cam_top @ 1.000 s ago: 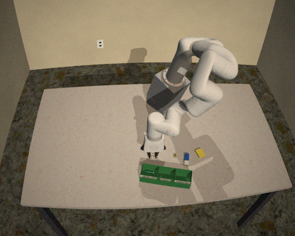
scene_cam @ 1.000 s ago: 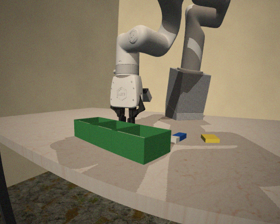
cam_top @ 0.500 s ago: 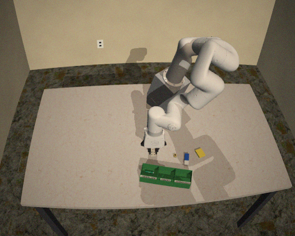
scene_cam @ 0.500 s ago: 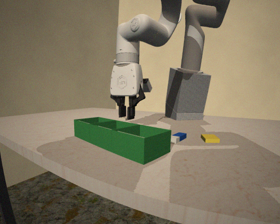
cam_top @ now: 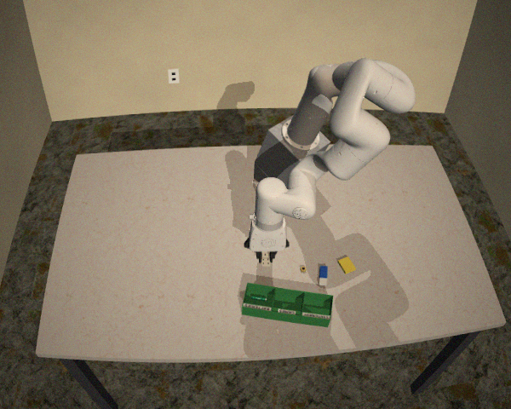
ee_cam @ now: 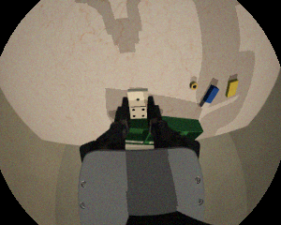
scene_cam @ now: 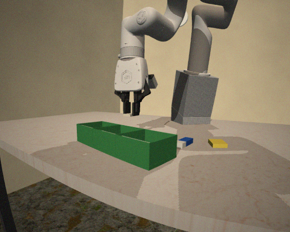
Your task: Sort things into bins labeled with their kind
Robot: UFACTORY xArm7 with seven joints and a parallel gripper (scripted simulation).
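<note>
Right now my hand is 3 cm past the yellow block, 26 cm to the right of it and 8 cm above it. Round my hand: brown piece 1 cm behind, 12 cm to the left, 8 cm below; white domino 2 cm below; green stick 11 cm ahead, 1 cm to the right, 7 cm below.
</note>
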